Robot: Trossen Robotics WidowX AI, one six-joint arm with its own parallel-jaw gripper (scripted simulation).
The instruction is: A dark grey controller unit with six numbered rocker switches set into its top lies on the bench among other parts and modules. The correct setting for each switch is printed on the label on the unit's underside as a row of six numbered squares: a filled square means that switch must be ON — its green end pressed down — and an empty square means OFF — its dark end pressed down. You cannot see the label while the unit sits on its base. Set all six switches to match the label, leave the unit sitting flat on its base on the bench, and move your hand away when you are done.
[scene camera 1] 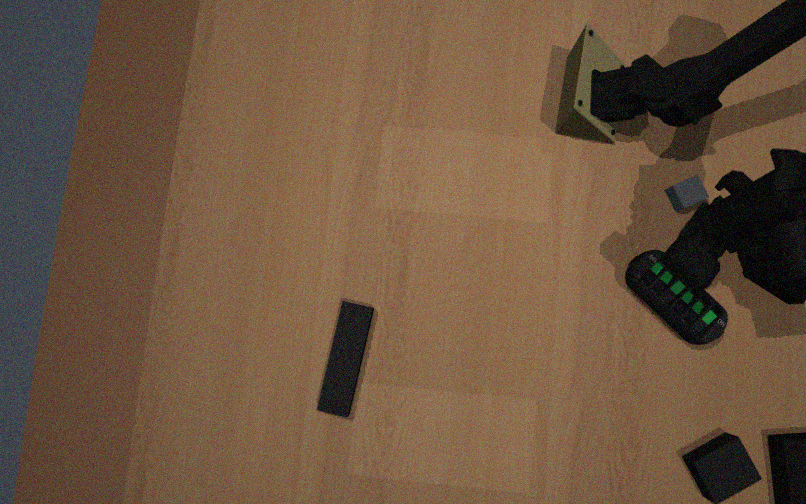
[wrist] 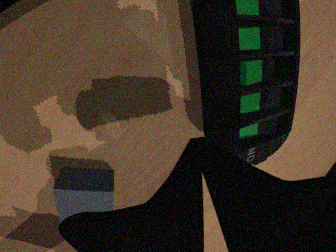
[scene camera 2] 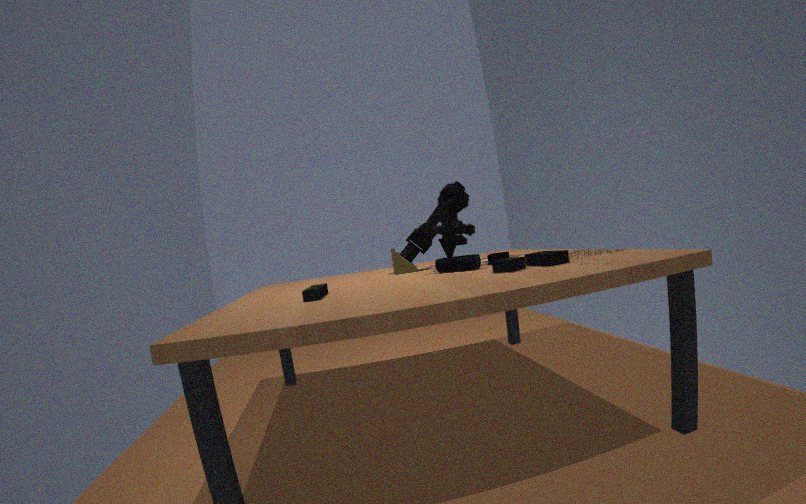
Labels:
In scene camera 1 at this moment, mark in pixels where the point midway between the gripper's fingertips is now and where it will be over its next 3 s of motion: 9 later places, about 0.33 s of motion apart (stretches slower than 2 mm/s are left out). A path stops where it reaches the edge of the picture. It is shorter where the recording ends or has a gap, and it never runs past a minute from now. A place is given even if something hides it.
My gripper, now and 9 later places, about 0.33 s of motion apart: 674,249; 669,251; 665,251; 664,251; 662,253; 660,255; 659,257; 655,262; 650,268; 646,273

